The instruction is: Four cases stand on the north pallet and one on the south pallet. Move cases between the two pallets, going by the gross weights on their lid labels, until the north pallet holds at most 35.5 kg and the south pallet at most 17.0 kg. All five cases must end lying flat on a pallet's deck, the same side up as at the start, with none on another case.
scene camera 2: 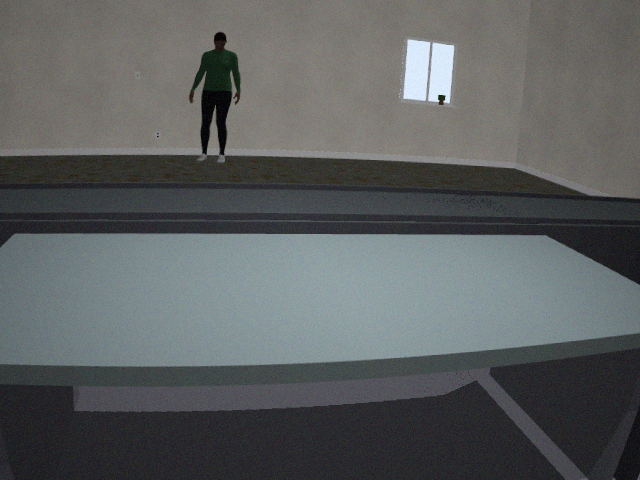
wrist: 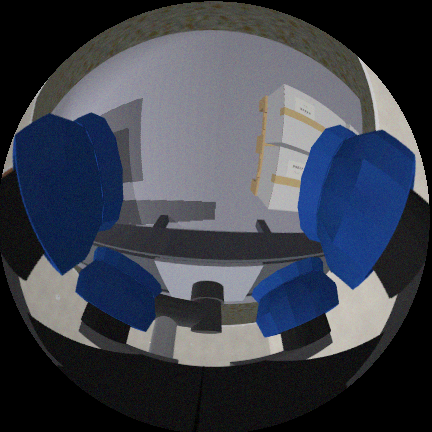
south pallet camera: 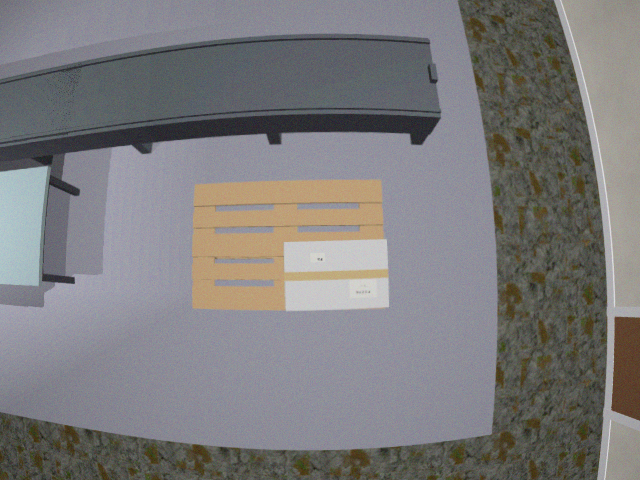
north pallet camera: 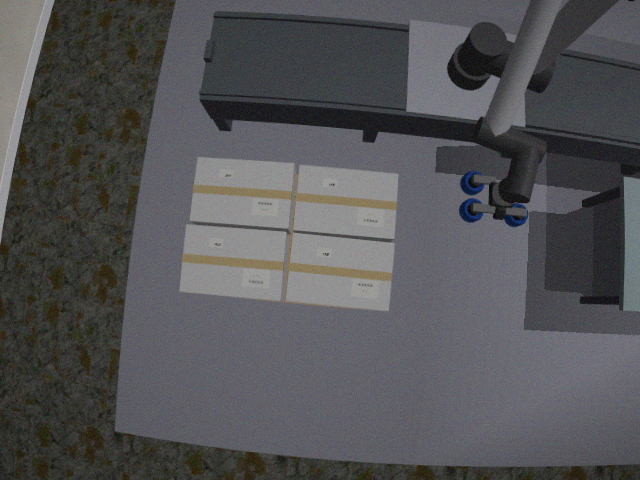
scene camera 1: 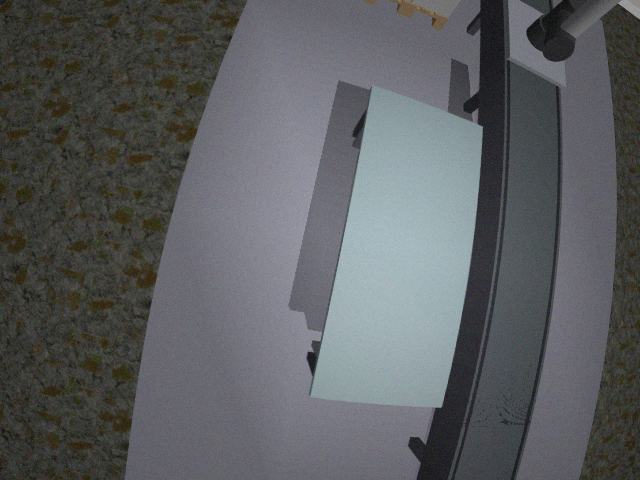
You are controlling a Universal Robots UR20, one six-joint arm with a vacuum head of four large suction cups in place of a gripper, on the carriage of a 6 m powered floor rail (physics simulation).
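Where they show: end effector, tool point: (wrist: 207, 253); arm's base, origin of the base link: (wrist: 207, 287) (north pallet camera: 467, 71) (scene camera 1: 537, 39).
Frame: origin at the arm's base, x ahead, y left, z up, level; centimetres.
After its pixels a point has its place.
Observation:
In the north pallet camera, four white taped cases lie flat in two rows: rail-side left (north pallet camera: 222, 206) @[x 89.1, y -133.0, z -17.6 cm], rail-side right (north pallet camera: 330, 219) @[x 91.0, y -71.4, z -18.4 cm] (wrist: 275, 167) @[x 86.2, y -34.7, z -19.9 cm], far-side left (north pallet camera: 206, 276) @[x 129.4, y -136.8, z -14.3 cm] and far-side right (north pallet camera: 320, 291) @[x 131.5, y -73.3, z -16.9 cm] (wrist: 276, 115) @[x 118.7, y -34.7, z -26.0 cm]. They cover most of the north pallet (wrist: 259, 144) @[x 99.5, y -33.5, z -48.9 cm] (scene camera 1: 439, 21) @[x 66.4, y -33.1, z -48.1 cm]. Their lid labels are too small to read. A fifth white case (south pallet camera: 310, 297) @[x 132.3, y 459.1, z -17.5 cm] lies flat on the south pallet (south pallet camera: 235, 240) @[x 97.1, y 412.6, z -42.6 cm], at its far-side right corner; its label is unreadable too. My gripper (north pallet camera: 493, 198) @[x 85.0, y 0.0, z 39.9 cm] (wrist: 210, 245) @[x 85.0, y 0.0, z 39.9 cm], with blue cups, is open and empty, raised between the north pallet and the table.
A pale table (scene camera 1: 408, 248) @[x 92.6, y 194.9, z -4.0 cm] (scene camera 2: 310, 299) @[x 101.6, y 184.3, z -4.0 cm] (north pallet camera: 631, 248) @[x 93.3, y 107.6, z -4.1 cm] (south pallet camera: 20, 227) @[x 91.3, y 262.8, z -4.0 cm] stands between the pallets, beside the long floor rail (scene camera 1: 527, 206) (north pallet camera: 305, 67) (south pallet camera: 258, 72). The arm stands on its carriage (north pallet camera: 434, 72) @[x 3.7, y -19.6, z 0.0 cm], near the north pallet. A person (scene camera 2: 219, 72) in green stands beyond the rail.

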